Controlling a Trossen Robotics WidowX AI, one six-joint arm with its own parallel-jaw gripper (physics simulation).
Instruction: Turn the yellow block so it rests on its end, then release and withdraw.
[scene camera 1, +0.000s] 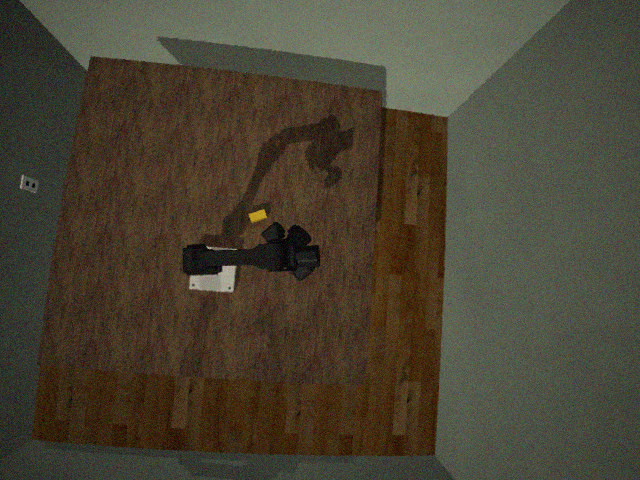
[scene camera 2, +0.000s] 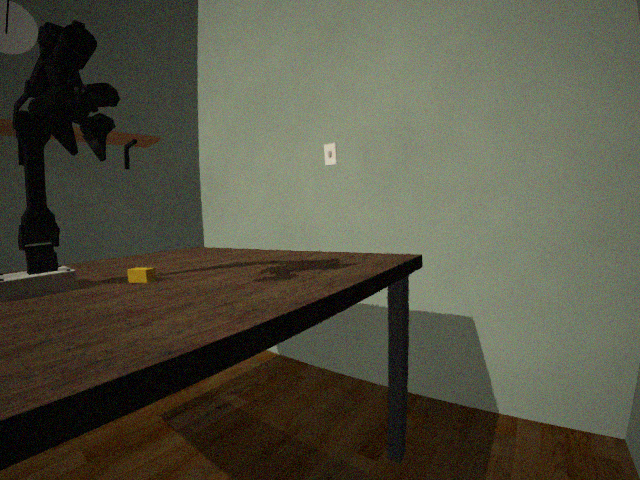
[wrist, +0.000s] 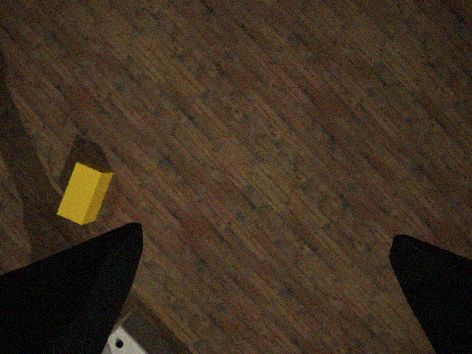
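The yellow block (scene camera 1: 257, 215) (scene camera 2: 141, 274) (wrist: 84, 194) lies on a long side on the brown table (scene camera 1: 129, 320) (scene camera 2: 206, 315) (wrist: 280, 130), its longer dimension horizontal. It casts a short shadow. My gripper (scene camera 1: 285, 233) (scene camera 2: 89, 156) (wrist: 268, 241) is open and empty, high above the table, with its fingers pointing down. In the wrist view the block is at the left, above and outside the left fingertip; nothing touches it. In scene camera 1 the gripper shows to the lower right of the block.
The arm's white base plate (scene camera 1: 225, 279) (scene camera 2: 41, 285) (wrist: 131, 345) is on the table near the block. The arm's shadow falls across the table past the block. A wall shelf (scene camera 2: 147, 139) shows behind the arm in scene camera 2. The table's right edge is well beyond the block in scene camera 1.
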